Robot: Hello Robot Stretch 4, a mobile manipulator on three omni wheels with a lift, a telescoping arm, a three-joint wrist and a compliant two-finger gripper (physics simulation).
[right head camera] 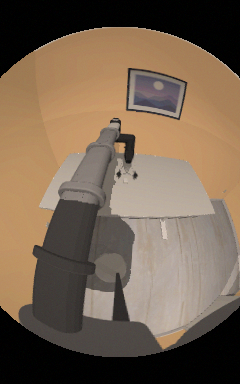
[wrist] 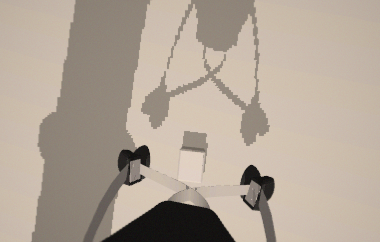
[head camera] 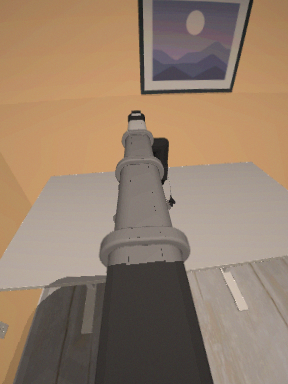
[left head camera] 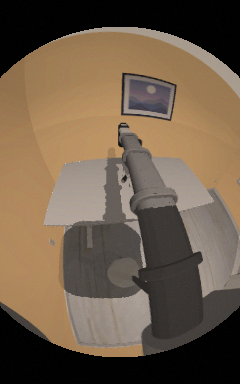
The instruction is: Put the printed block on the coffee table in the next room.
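Where they show: gripper, fingertip midpoint: [right head camera: 126, 176] [wrist: 195, 168]; robot's base, link origin: [right head camera: 110, 266] [left head camera: 123, 271].
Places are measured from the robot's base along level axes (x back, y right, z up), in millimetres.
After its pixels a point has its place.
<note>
The printed block [wrist: 191, 166] {x -669, y 81, z 951 mm} [right head camera: 126, 181] {x -652, y 91, z 946 mm}, small, pale and box-shaped, lies on the white table top [wrist: 325, 100] {x -781, y 237, z 923 mm} [head camera: 65, 225] {x -633, y -373, z 922 mm} [left head camera: 75, 195] {x -594, y -361, z 922 mm} [right head camera: 170, 185] {x -682, y 477, z 922 mm}. In the wrist view it shows between the two spread fingertips, nearer the left one, with a gap on each side. My gripper [wrist: 195, 168] {x -673, y 87, z 979 mm} [right head camera: 126, 175] {x -673, y 87, z 979 mm} is open and empty above the table, with its fingers pointing down. How high the fingertips are over the block is hard to tell. The arm hides much of the gripper in the head view and the left head view. I cannot tell whether a coffee table shows.
My arm [head camera: 145, 200] {x -246, y 4, z 1397 mm} [left head camera: 145, 175] {x -239, y -8, z 1397 mm} [right head camera: 90, 170] {x -237, y 9, z 1397 mm} reaches out across the table and casts a broad shadow on it. An orange wall with a framed mountain picture [head camera: 195, 55] {x -1163, y 326, z 1577 mm} [left head camera: 148, 97] {x -1161, y 291, z 1608 mm} [right head camera: 156, 95] {x -1162, y 304, z 1592 mm} stands behind. Wood-plank floor [head camera: 260, 325] {x -333, y 872, z -28 mm} [left head camera: 105, 320] {x 814, y -307, z -27 mm} [right head camera: 165, 280] {x 232, y 809, z -27 mm} lies before the table's near edge.
</note>
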